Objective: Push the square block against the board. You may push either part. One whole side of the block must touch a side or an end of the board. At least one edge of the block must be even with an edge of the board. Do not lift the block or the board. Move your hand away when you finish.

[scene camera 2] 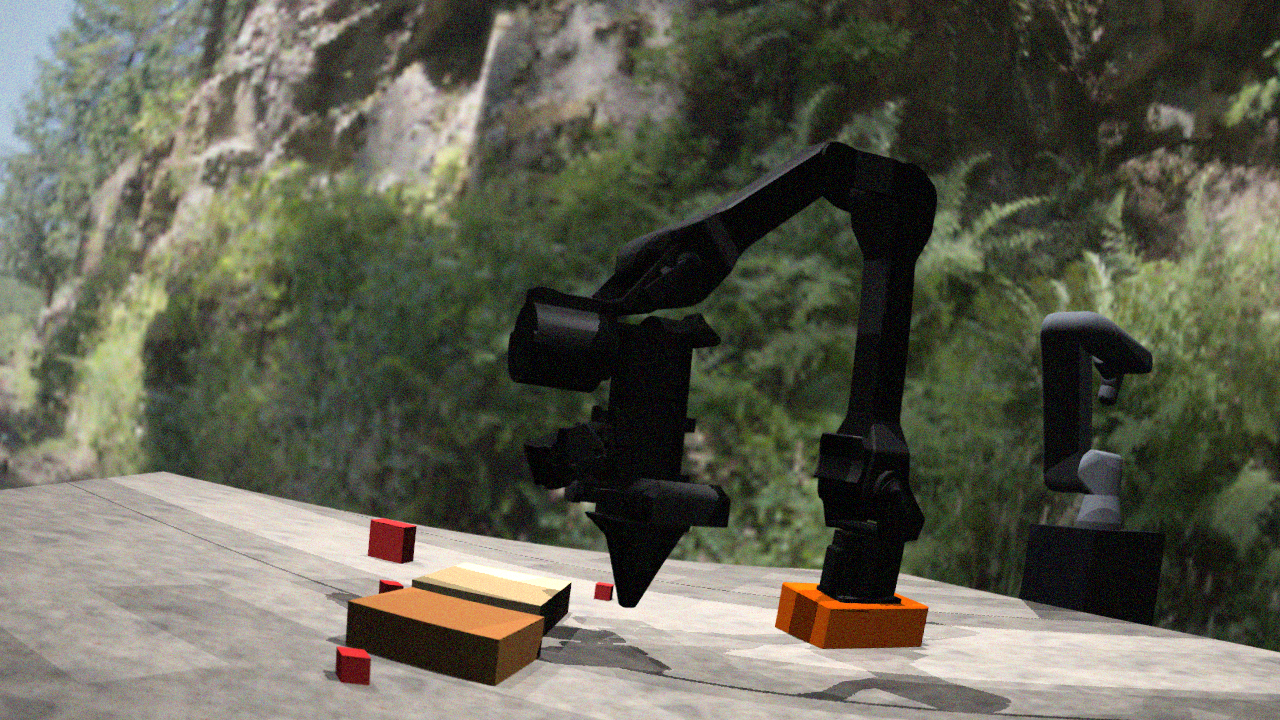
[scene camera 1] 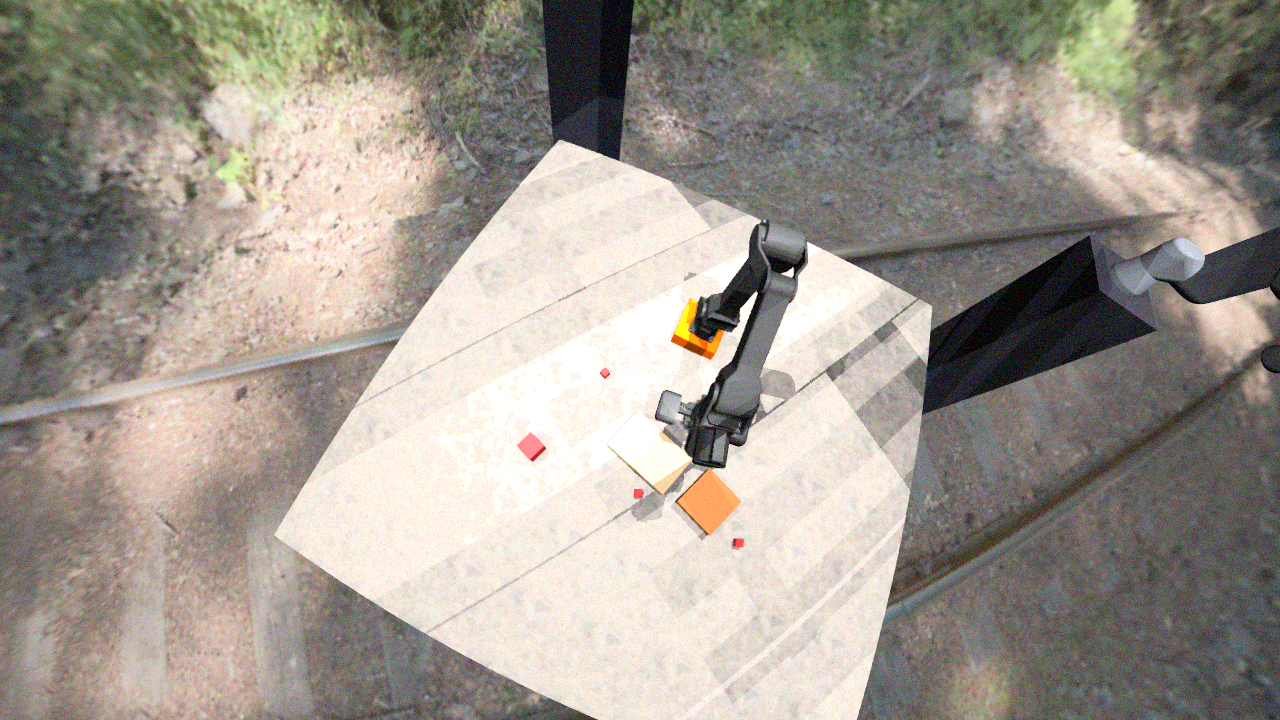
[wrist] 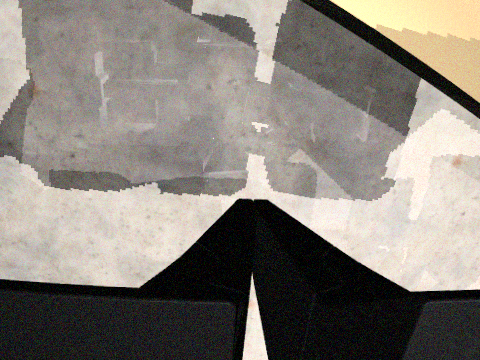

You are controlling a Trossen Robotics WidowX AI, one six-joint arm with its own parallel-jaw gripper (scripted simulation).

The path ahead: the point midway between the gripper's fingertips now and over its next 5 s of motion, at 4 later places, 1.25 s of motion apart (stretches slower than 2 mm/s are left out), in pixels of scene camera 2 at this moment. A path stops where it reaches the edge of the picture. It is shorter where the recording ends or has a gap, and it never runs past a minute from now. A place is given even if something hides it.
My gripper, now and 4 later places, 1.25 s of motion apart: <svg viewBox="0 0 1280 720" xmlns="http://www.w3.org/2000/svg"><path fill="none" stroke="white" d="M627 607L582 556L552 571L551 602L541 605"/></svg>
